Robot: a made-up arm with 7 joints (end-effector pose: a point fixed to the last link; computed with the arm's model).
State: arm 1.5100 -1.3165 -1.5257 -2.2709 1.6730 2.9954 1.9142
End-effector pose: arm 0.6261 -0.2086 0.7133 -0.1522 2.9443 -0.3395
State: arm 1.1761 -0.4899 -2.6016 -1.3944 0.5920 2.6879 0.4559
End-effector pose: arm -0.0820 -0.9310 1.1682 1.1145 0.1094 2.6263
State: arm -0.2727 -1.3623 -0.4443 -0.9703 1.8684 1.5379 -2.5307
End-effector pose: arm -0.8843 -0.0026 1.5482 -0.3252 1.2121 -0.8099
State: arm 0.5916 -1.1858 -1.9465 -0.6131 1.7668 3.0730 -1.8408
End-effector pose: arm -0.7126 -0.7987 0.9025 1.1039 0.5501 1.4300
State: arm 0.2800 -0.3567 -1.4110 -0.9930 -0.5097 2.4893 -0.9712
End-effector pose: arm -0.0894 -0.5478 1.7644 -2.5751 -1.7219 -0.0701
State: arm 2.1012 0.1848 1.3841 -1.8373 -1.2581 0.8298 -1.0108
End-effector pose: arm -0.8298 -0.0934 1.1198 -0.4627 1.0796 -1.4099
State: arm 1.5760 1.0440 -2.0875 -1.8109 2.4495 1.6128 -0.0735
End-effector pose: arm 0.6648 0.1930 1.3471 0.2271 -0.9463 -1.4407
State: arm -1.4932 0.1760 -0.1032 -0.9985 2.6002 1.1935 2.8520
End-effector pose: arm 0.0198 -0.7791 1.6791 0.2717 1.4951 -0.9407
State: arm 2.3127 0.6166 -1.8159 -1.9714 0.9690 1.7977 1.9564
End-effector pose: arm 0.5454 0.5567 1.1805 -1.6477 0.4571 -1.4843
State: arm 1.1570 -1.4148 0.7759 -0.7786 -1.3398 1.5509 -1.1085
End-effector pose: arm -0.7341 -0.7483 1.3280 0.4147 2.3015 0.6445
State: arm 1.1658 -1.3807 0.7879 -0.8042 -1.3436 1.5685 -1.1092
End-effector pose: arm -0.7305 -0.7198 1.3651 0.4046 2.2996 0.5840
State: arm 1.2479 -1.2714 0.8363 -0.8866 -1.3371 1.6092 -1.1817
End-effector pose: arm -0.6872 -0.6572 1.4685 0.3049 2.2802 0.3287
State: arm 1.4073 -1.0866 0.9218 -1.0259 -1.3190 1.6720 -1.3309
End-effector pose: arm -0.6327 -0.5406 1.5866 0.0847 2.1266 -0.0655
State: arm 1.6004 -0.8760 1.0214 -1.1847 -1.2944 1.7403 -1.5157
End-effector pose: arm -0.6240 -0.4154 1.6322 -0.1732 1.7799 -0.3819
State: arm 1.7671 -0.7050 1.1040 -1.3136 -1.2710 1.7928 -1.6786
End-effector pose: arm -0.6510 -0.3545 1.6053 -0.3460 1.3965 -0.5094
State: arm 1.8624 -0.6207 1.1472 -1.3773 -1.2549 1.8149 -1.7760
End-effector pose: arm -0.6662 -0.3525 1.5735 -0.4108 1.1714 -0.5256
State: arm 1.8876 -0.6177 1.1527 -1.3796 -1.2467 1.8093 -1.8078
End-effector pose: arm -0.6596 -0.3692 1.5708 -0.4147 1.1331 -0.5211
